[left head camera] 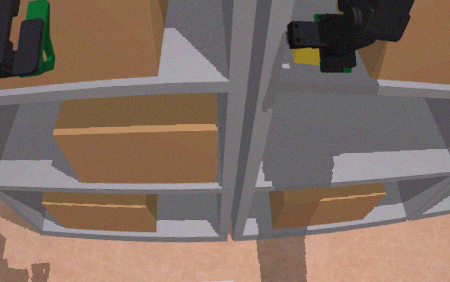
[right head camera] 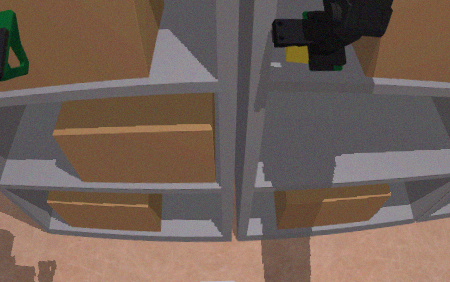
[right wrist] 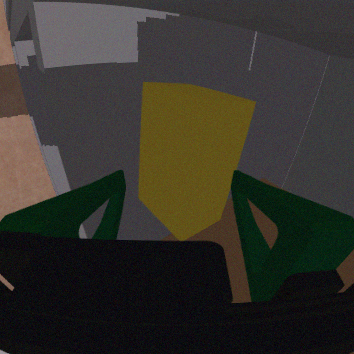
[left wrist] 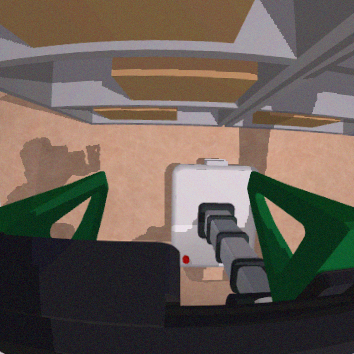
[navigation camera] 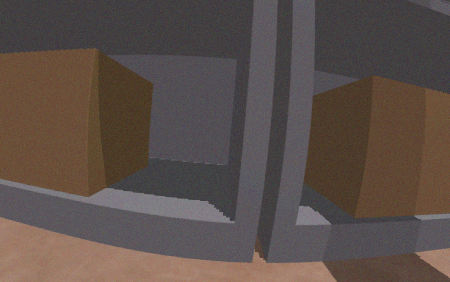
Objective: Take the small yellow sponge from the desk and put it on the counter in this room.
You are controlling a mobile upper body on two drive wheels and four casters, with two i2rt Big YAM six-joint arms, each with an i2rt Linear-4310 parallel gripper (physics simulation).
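Places are measured from the left arm's base along level axes (x down, y right, z back), in centimetres.
Where they show: left gripper, fingertip midpoint: (left head camera: pixel 15 68) (left wrist: pixel 177 178); right gripper, fingertip midpoint: (left head camera: pixel 321 48) (right wrist: pixel 177 177).
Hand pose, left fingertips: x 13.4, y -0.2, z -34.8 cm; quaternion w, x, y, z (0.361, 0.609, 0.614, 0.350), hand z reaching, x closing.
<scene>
Each offset is from my left fingertips to the top centre of the thing. "spot": to the spot under its first point. Level surfaces: height alone.
The small yellow sponge {dx +22.4, dy +45.0, dz -31.5 cm} (left head camera: pixel 306 56) (right head camera: pixel 297 54) (right wrist: pixel 192 150) is a plain block. In the right wrist view it sits turned and off-centre, above a grey surface. My right gripper (left head camera: pixel 332 47) (right head camera: pixel 322 45) (right wrist: pixel 177 177) is open around it; the left fingertip stands apart from it, the right one is close to its edge. Whether the sponge rests on the grey surface I cannot tell. The right gripper hides part of it in the head views. My left gripper (left wrist: pixel 177 178) is open and empty; part of it shows at the left edge of the head views. I cannot identify the desk or counter.
Grey shelf units (left head camera: pixel 227 150) (right head camera: pixel 227 150) (left wrist: pixel 150 54) (navigation camera: pixel 262 50) stand in front. Brown boxes {spot: dx +57.9, dy +3.5, dz -25.9 cm} (left head camera: pixel 142 155) (right head camera: pixel 135 155) (left wrist: pixel 185 87) (navigation camera: pixel 40 125) sit in their compartments. A white base (left wrist: pixel 212 185) with a grey column stands on the tan floor {dx +127.6 cm} (left wrist: pixel 135 150).
</scene>
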